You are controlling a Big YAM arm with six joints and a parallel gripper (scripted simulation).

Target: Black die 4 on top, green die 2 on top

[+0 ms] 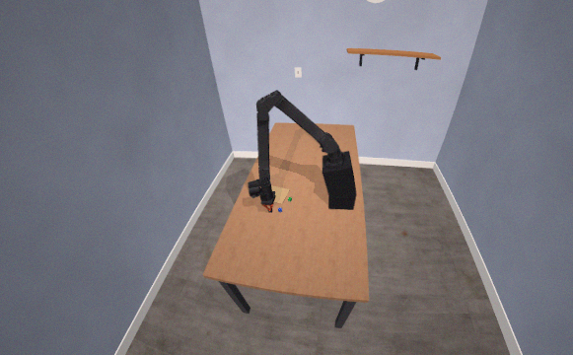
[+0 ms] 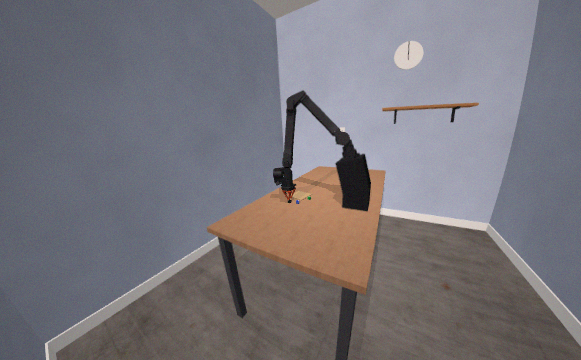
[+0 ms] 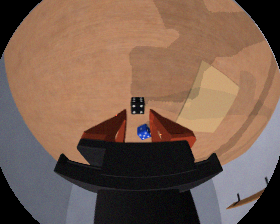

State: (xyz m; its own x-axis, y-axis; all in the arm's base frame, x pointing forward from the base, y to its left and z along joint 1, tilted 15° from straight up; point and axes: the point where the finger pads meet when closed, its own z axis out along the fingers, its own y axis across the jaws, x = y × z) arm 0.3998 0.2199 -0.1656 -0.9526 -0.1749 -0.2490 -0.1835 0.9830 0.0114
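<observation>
Now: the black die 30 mm below my hand. Round my hand: green die (80 mm behind, 120 mm to the right, 30 mm below); blue die (50 mm behind, 20 mm to the right, 30 mm below); tan mat (30 mm ahead, 150 mm to the right, 30 mm below).
</observation>
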